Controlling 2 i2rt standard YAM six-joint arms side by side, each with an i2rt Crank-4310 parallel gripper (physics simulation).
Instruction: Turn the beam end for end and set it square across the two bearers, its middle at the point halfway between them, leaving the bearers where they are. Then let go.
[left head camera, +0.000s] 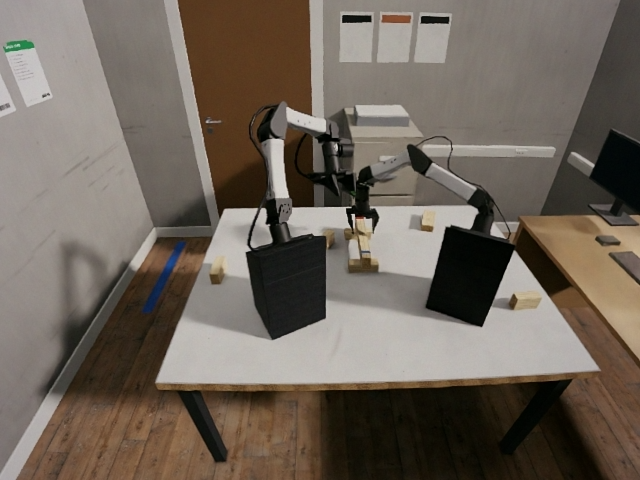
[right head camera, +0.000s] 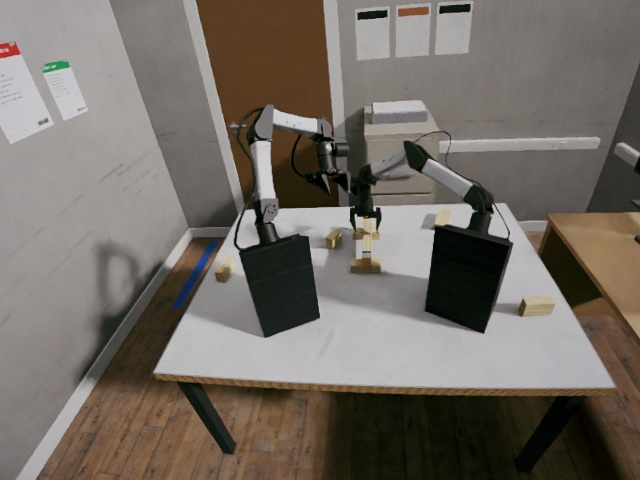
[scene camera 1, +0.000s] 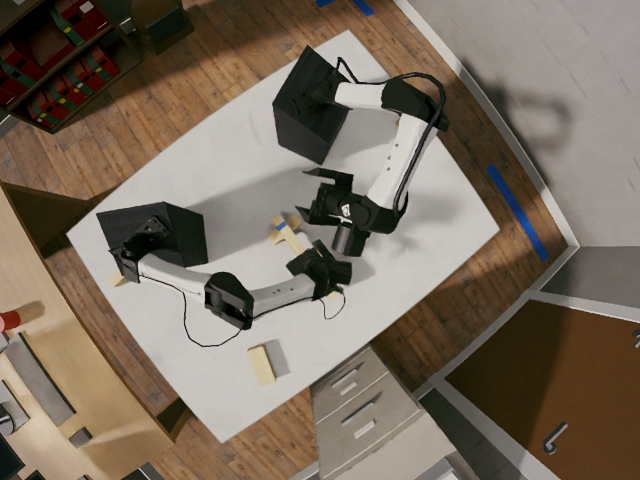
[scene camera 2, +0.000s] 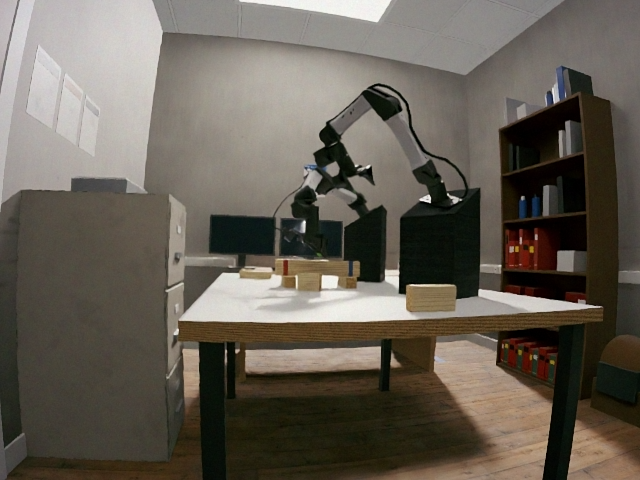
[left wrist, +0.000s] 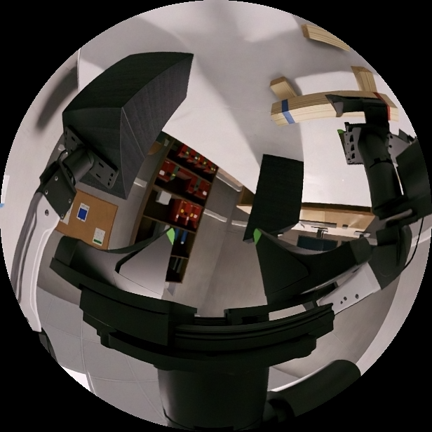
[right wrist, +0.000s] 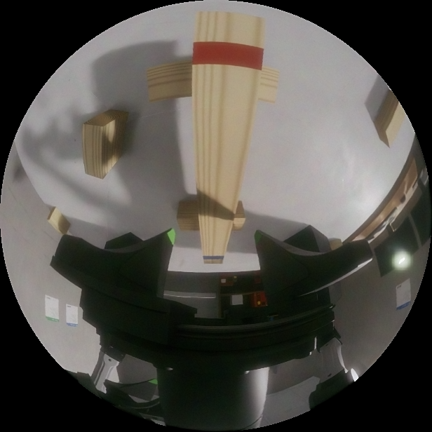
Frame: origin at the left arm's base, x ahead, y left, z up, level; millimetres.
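Seen in the pictures: left gripper, between the fingertips: (left head camera: 346, 195) (right head camera: 339, 195) (scene camera 1: 300, 189) (scene camera 2: 364, 189); right gripper, between the fingertips: (left head camera: 363, 233) (right head camera: 366, 233) (scene camera 1: 301, 252) (scene camera 2: 323, 257); left arm's base, origin of its link: (left head camera: 283, 244) (right head camera: 270, 244) (scene camera 1: 318, 94) (scene camera 2: 440, 201); right arm's base, origin of its link: (left head camera: 479, 234) (right head camera: 476, 234) (scene camera 1: 140, 241).
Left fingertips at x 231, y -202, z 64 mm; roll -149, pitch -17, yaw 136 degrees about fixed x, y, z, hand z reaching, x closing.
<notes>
Pixels of each thing's top centre, then the offset from my left fingertips to it. "pt": a spot on its surface instead.
- beam, centre of its top: (scene camera 1: 304, 257) (scene camera 2: 318, 260) (right head camera: 367, 233) (left head camera: 362, 233) 169 mm ahead, 79 mm right, 286 mm down
- far bearer, centre of its top: (scene camera 2: 288, 275) (right head camera: 365, 229) (left head camera: 357, 230) 289 mm ahead, 61 mm right, 349 mm down
- loose block, centre of its top: (scene camera 2: 309, 273) (right head camera: 333, 234) (left head camera: 327, 234) 216 mm ahead, 86 mm left, 330 mm down
- left edge, a spot on its surface: (left head camera: 218, 270) pt 78 mm back, 526 mm left, 332 mm down
- right edge, a spot on its surface: (left head camera: 525, 300) pt 161 mm back, 712 mm right, 339 mm down
The beam (left head camera: 364, 241) (right head camera: 366, 243) (scene camera 1: 293, 241) (scene camera 2: 317, 267) (left wrist: 305, 106) (right wrist: 222, 125) lies flat across two bearers and looks about square to them. Its blue-banded end is over the near bearer (left head camera: 356, 267) (right head camera: 365, 266) (right wrist: 187, 216), its red-banded end over the far bearer (left head camera: 349, 234) (right head camera: 357, 234) (right wrist: 169, 82). In scene camera 2 the red end overhangs slightly more. My right gripper (left head camera: 363, 225) (right head camera: 366, 227) (right wrist: 214, 231) is open over the beam, fingers apart on either side, touching nothing visible. My left gripper (right head camera: 337, 190) (scene camera 1: 300, 190) (left wrist: 213, 230) is open and empty, high above the table.
A loose block (left head camera: 329, 238) (right head camera: 333, 239) (scene camera 2: 309, 282) (right wrist: 102, 145) stands beside the beam. Other blocks lie at the back right (left head camera: 428, 220), left edge (left head camera: 218, 270) and right edge (left head camera: 525, 300). Two black pedestals (left head camera: 289, 289) (left head camera: 470, 276) carry the arms.
</notes>
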